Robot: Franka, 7 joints.
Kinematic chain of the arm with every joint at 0, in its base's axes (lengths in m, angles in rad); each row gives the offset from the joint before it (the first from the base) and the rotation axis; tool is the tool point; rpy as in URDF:
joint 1: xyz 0 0 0.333 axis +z
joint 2: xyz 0 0 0 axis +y
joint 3: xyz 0 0 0.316 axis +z
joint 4: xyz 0.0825 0 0 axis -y
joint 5: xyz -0.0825 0 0.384 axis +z
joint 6: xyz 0 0 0 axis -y
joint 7: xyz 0.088 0 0 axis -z
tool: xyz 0 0 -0.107 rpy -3.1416 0 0
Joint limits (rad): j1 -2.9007..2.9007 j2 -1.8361..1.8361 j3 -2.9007..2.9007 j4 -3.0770..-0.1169 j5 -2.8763..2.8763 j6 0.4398..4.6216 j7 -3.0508..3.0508
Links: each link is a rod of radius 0.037 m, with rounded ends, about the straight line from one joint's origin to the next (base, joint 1, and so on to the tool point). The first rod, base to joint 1, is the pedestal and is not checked.
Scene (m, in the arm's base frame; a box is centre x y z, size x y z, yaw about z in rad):
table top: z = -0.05
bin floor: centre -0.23 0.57 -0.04 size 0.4 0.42 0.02 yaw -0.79
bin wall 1: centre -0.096 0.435 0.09 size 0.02 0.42 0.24 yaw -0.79
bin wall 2: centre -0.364 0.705 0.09 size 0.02 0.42 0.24 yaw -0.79
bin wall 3: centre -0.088 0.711 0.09 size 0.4 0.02 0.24 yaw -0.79
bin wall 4: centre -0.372 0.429 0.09 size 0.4 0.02 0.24 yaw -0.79
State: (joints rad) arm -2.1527 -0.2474 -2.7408 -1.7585 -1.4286 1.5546 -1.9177
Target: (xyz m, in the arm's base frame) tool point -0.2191 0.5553 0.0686
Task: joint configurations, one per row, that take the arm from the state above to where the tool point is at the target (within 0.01 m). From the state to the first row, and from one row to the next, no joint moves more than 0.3 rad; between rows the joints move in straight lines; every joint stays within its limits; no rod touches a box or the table.
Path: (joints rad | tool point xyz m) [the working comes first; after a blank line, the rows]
Joints at the target: -1.6479 -0.9607 -2.5322 -1.7732 -1.4592 1.7799 -1.9177
Straight joint move there: touches bin wall 3.

1: -1.9138 -0.3453 -2.5912 -1.8427 -1.4072 1.5766 -1.9177 | 0.0067 0.6159 0.3912
2: -1.6748 -0.4432 -2.4415 -1.9268 -1.3857 1.5985 -1.9177 | -0.2191 0.5553 0.3138
3: -1.6614 -0.7019 -2.4869 -1.8500 -1.4225 1.6892 -1.9177 | -0.2192 0.5698 0.1951
4: -1.6479 -0.9607 -2.5322 -1.7732 -1.4592 1.7799 -1.9177 | -0.2191 0.5553 0.0686

